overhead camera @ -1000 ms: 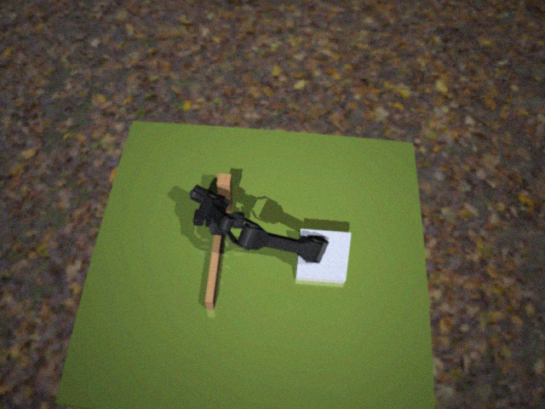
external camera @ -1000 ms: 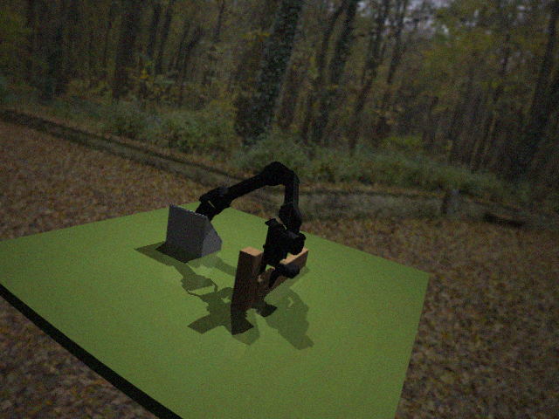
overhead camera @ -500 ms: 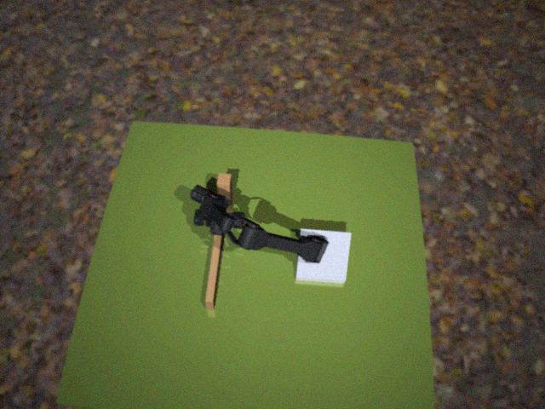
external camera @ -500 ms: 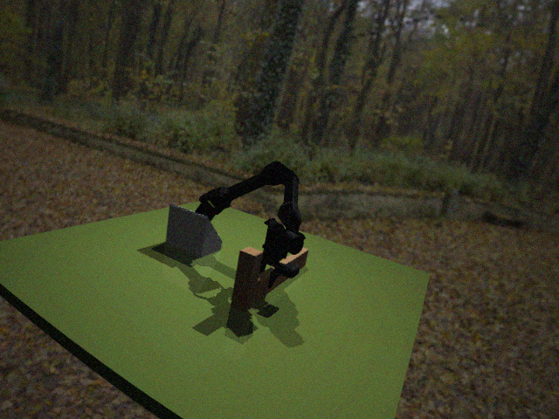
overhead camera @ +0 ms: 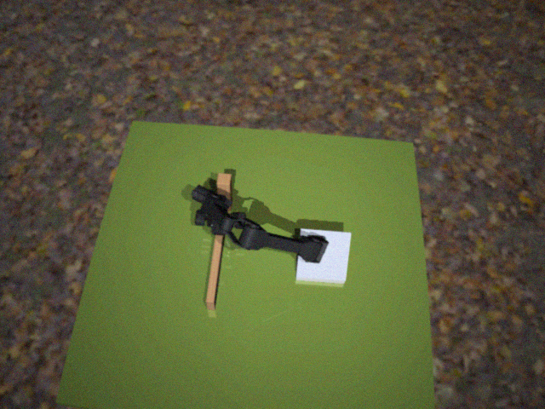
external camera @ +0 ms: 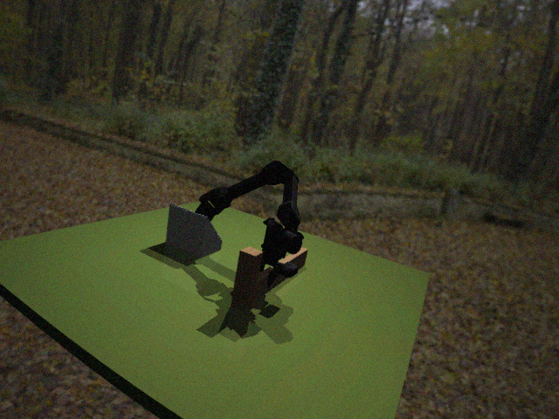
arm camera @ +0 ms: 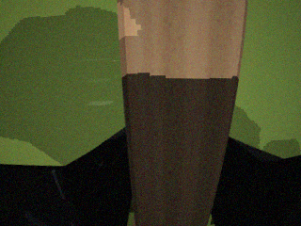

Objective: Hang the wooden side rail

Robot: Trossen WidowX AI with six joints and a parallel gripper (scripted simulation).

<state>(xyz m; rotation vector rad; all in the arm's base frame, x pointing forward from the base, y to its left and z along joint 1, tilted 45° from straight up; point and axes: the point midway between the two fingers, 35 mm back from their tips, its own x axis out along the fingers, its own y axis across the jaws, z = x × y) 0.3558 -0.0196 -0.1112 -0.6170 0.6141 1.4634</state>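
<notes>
Right now my gripper tip is 130 mm to the left of the wooden headboard post and 70 mm below it.
</notes>
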